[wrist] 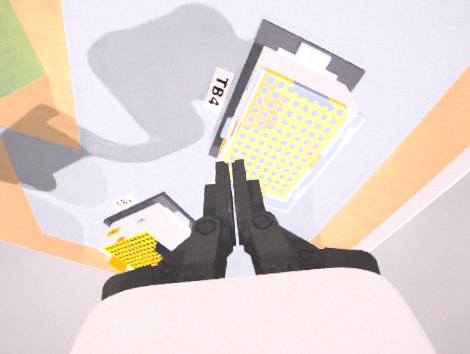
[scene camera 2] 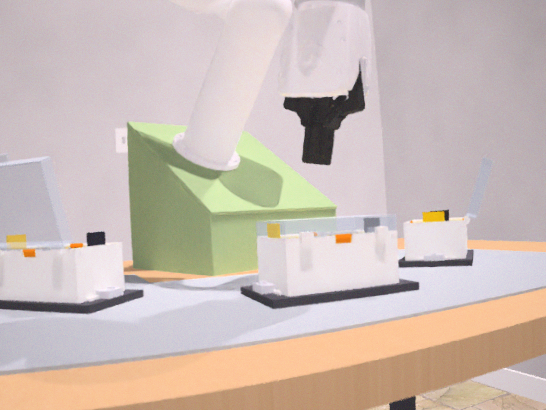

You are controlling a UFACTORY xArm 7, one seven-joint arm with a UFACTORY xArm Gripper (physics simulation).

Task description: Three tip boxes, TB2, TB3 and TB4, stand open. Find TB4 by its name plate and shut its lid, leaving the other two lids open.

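Frame: origin at the arm's base, x ahead, y left, z up, level; centimetres.
Seen in the pictures: gripper, fingertip midpoint: (wrist: 231,179) (scene camera 2: 316,164); arm's base at its link origin: (scene camera 2: 205,153).
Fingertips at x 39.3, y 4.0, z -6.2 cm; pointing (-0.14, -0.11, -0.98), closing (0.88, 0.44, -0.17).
Pixels of each thing's top centre, then the offset from my fingertips to it. "pt": a spot on its surface instead. Level surfaces: height alone.
- TB4's name plate at a spot on its surface: (wrist: 218,90) pt dx -2.9, dy -1.0, dz -13.4 cm
- white box at its top centre: (wrist: 264,152) (scene camera 2: 319,217) dx +2.6, dy -1.2, dz -5.9 cm
- TB3's name plate at a spot on its surface: (wrist: 123,201) pt dx -11.0, dy -24.6, dz -13.4 cm
- smaller-looking box at its top centre: (scene camera 2: 61,240) (wrist: 133,254) dx -6.4, dy -27.8, dz -7.0 cm
- right box at its top centre: (scene camera 2: 428,217) dx -12.3, dy +23.6, dz -7.0 cm
- grey-blue mat at its surface level: dz -13.6 cm
TB4's name plate (wrist: 218,90) lies beside a white box (scene camera 2: 345,265) with yellow tip rack, in the middle of the scene view. Its clear lid (scene camera 2: 325,224) lies down over the top. TB3's name plate (wrist: 123,201) is by a smaller-looking box (wrist: 172,225), partly behind the fingers in the wrist view. In the scene view the left box (scene camera 2: 100,265) and the right box (scene camera 2: 435,240) have raised lids (scene camera 2: 25,200) (scene camera 2: 481,187); their plates cannot be read there. My gripper (scene camera 2: 317,163) (wrist: 231,179) is shut and empty, well above the middle box.
The green sloped base (scene camera 2: 172,220) (wrist: 15,55) stands behind and left of the middle box in the scene view. The boxes stand on dark bases on a grey-blue mat (scene camera 2: 190,325) (wrist: 400,50). The wooden table edge (scene camera 2: 250,375) runs along the front.
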